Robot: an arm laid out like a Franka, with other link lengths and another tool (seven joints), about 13 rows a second.
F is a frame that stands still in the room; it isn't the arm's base.
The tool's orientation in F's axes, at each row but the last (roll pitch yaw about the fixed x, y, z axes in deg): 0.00, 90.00, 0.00; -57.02, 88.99, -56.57; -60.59, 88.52, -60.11; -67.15, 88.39, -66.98; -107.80, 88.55, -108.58; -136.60, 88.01, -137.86; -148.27, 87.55, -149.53; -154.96, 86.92, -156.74
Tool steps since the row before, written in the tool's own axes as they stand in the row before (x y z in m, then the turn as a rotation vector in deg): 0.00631, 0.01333, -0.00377, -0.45, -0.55, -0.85; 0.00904, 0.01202, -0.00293, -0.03, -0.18, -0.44; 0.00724, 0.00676, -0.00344, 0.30, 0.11, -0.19; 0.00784, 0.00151, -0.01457, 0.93, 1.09, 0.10; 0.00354, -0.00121, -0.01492, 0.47, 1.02, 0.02; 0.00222, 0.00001, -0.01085, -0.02, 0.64, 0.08; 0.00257, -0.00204, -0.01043, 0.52, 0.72, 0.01; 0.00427, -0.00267, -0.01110, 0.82, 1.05, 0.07
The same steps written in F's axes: -0.00377, 0.01333, -0.00631, -0.85, -0.55, 0.45; -0.00294, 0.01186, -0.00924, -0.44, -0.18, 0.03; -0.00340, 0.00657, -0.00743, -0.19, 0.10, -0.30; -0.01449, 0.00126, -0.00803, 0.11, 1.07, -0.96; -0.01496, -0.00109, -0.00339, 0.03, 1.01, -0.49; -0.01090, 0.00020, -0.00195, 0.09, 0.64, 0.00; -0.01056, -0.00186, -0.00214, 0.01, 0.71, -0.54; -0.01137, -0.00241, -0.00366, 0.06, 1.03, -0.85
